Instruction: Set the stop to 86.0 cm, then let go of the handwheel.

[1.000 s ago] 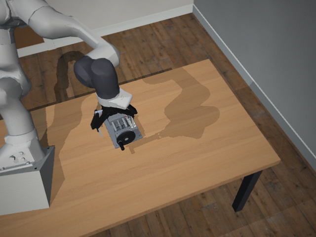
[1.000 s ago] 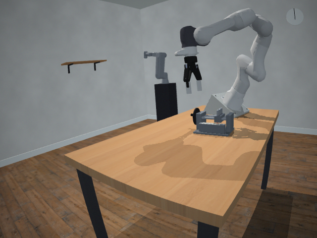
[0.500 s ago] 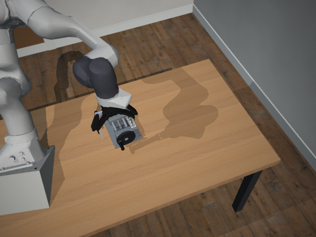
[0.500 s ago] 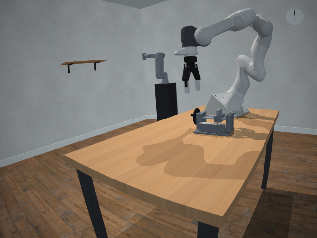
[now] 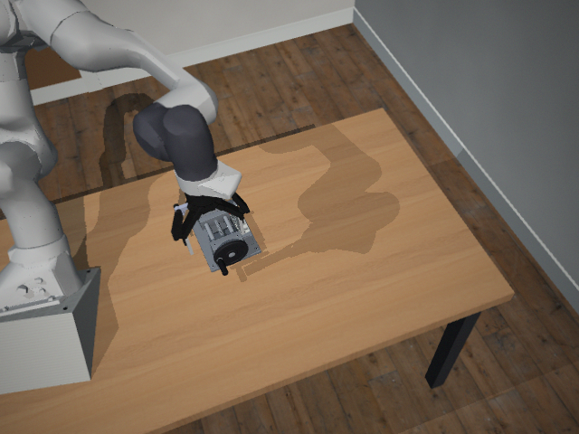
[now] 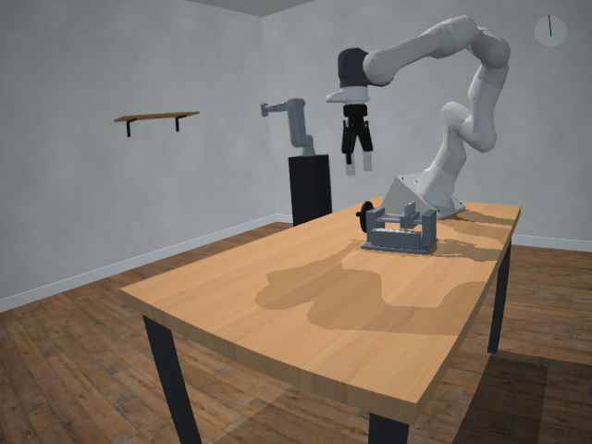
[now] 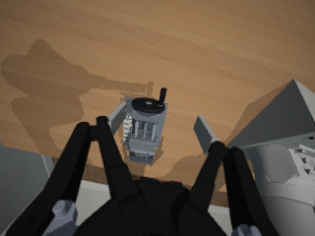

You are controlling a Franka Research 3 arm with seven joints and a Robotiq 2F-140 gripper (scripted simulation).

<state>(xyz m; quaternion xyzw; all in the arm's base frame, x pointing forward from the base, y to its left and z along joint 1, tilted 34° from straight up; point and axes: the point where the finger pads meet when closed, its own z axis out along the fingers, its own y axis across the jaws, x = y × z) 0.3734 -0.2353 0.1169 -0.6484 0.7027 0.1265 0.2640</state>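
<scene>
The black handwheel lies 150 mm below my hand, 20 mm to the left of it and 10 mm ahead of it. Round my hand: sliding stop block (170 mm to the left, 130 mm below, 50 mm ahead).
</scene>
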